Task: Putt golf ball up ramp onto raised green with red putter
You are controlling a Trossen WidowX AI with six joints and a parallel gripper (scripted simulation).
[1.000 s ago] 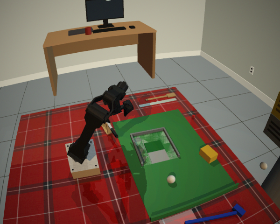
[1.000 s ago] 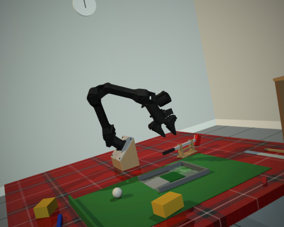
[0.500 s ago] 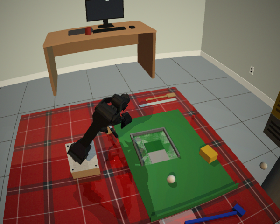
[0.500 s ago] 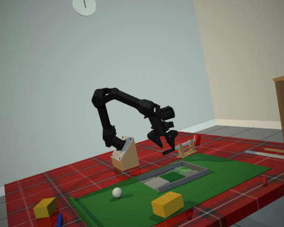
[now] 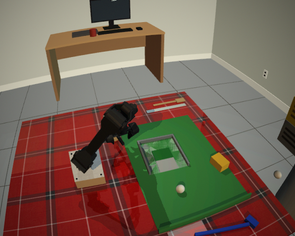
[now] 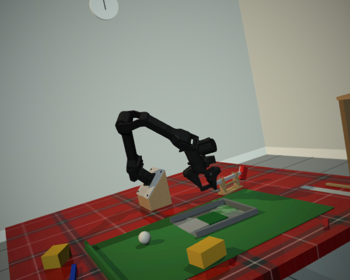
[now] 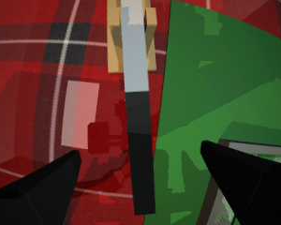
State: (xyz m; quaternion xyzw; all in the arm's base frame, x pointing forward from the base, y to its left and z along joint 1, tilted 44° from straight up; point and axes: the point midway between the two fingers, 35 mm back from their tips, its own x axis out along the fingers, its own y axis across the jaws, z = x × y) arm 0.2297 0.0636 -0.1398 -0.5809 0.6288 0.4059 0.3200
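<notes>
Now: gripper tip 110 mm to the right of the red putter and 20 mm past it. From my gripper tip the other things lie so: white golf ball: 400 mm to the right, 160 mm ahead, 30 mm below; green mat: 240 mm ahead, 220 mm to the right, 50 mm below; wooden stand: 130 mm to the left, 20 mm below, 20 mm behind.
</notes>
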